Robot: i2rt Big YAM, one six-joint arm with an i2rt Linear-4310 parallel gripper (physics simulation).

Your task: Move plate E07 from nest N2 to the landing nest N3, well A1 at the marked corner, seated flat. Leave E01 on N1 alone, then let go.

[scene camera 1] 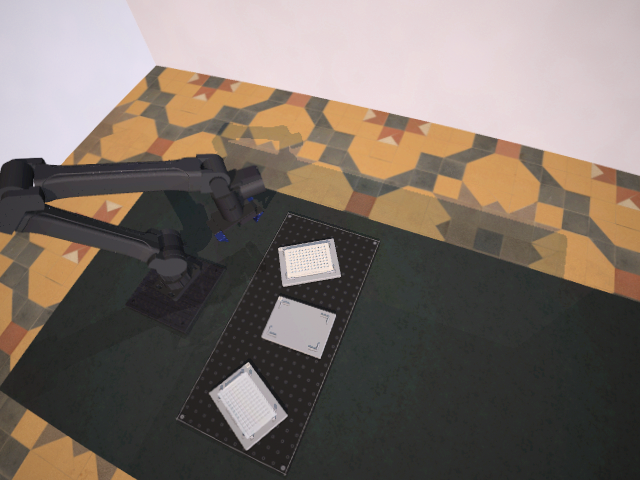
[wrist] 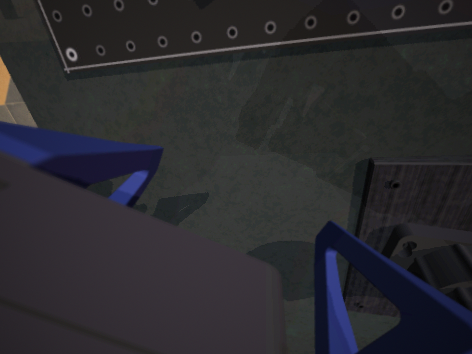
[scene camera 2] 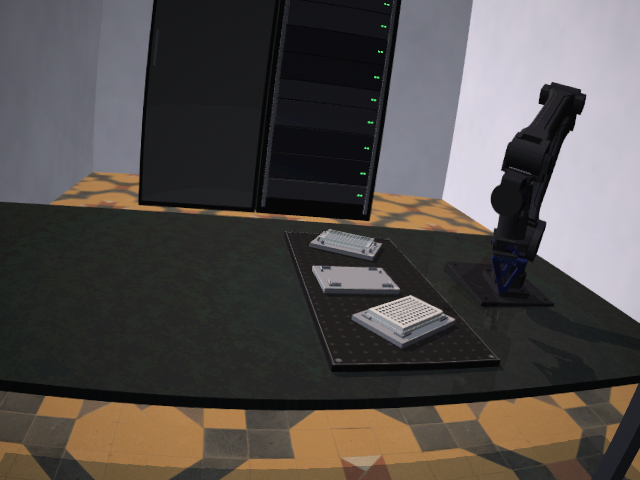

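A cream 96-well plate [scene camera 1: 309,259] [scene camera 2: 406,312] sits on a grey nest [scene camera 1: 310,282] [scene camera 2: 376,328] at one end of the perforated board. A paler, whitish plate [scene camera 1: 248,404] [scene camera 2: 347,240] sits on a nest [scene camera 1: 279,414] [scene camera 2: 338,251] at the other end. Between them is a bare nest [scene camera 1: 299,327] [scene camera 2: 356,279] with corner brackets. The plate and nest labels are too small to read. My gripper [scene camera 1: 240,226] [scene camera 2: 504,281] [wrist: 244,195] is open and empty, above the table between the board and the arm's base, apart from both plates. Neither plate shows in the wrist view.
The black perforated board [scene camera 1: 232,356] [scene camera 2: 413,356] [wrist: 215,20] carries the three nests. The arm's base plate [scene camera 1: 139,304] [scene camera 2: 537,301] [wrist: 425,200] lies beside it on the dark table [scene camera 1: 465,361] [scene camera 2: 155,310]. A server rack [scene camera 2: 320,113] stands behind the table.
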